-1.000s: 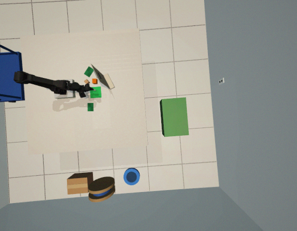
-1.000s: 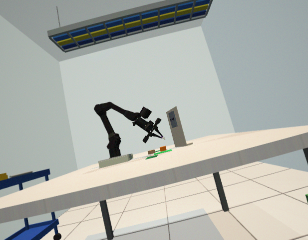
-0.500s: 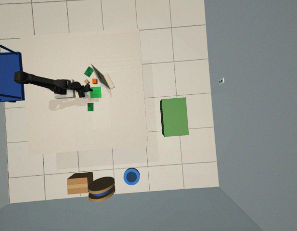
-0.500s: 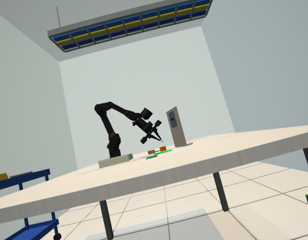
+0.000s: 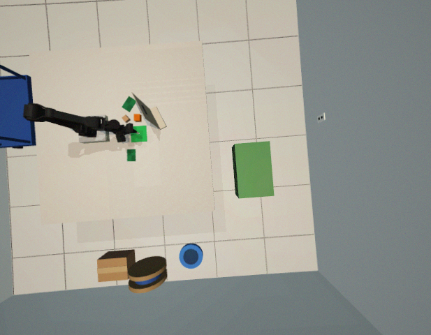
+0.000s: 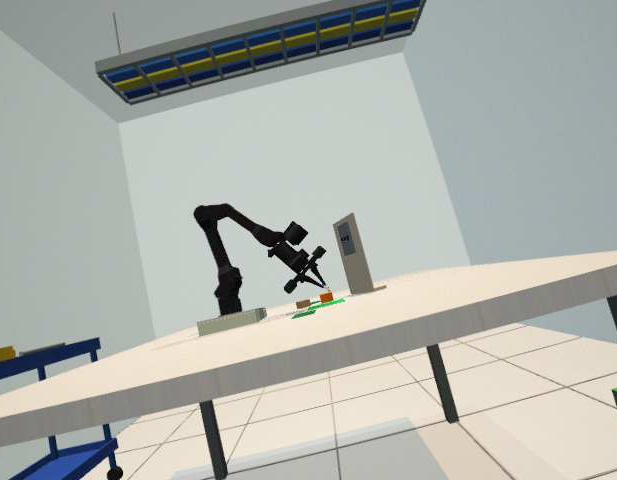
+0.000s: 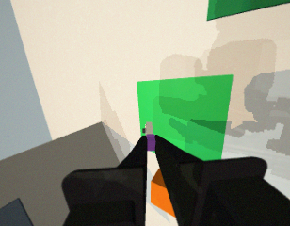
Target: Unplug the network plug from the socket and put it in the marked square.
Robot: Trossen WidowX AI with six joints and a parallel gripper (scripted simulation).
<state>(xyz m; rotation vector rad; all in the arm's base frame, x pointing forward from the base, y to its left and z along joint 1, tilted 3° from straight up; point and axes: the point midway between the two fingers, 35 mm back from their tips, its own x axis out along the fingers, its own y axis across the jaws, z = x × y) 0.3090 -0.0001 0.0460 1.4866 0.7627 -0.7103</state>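
Right now my gripper tip is 10 mm past the bright green marked square and 60 mm above it. Also, from my gripper tip: network plug right at my gripper tip; then orange block 10 mm behind, 120 mm to the left, 40 mm below; then tan block 100 mm behind, 110 mm to the left, 40 mm below.
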